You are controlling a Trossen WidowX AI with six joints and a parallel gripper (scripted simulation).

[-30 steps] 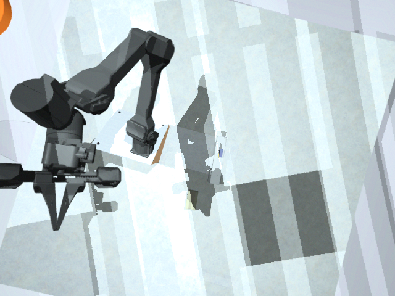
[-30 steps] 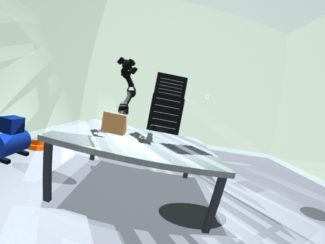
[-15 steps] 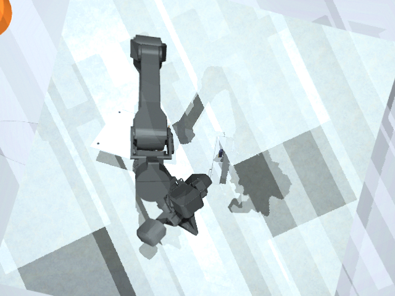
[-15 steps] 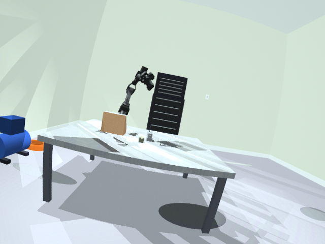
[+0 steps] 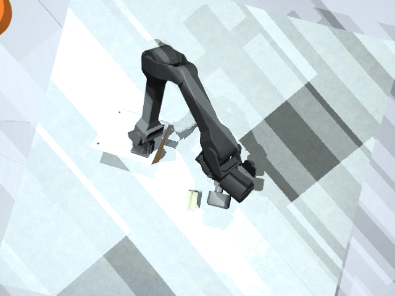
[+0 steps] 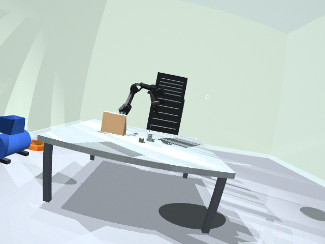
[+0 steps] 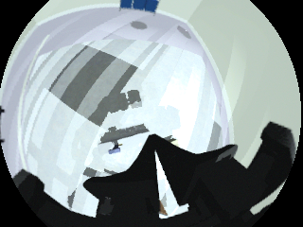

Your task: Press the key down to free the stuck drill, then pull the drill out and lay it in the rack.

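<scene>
My gripper tip is now 140 mm above the small dark part, 70 mm to the right of it and 40 mm past it. Round my gripper tip: beige ribbed rack: 210 mm below, 140 mm to the right, 90 mm behind; small grey fixture: 190 mm below, 40 mm behind, 30 mm to the left.
</scene>
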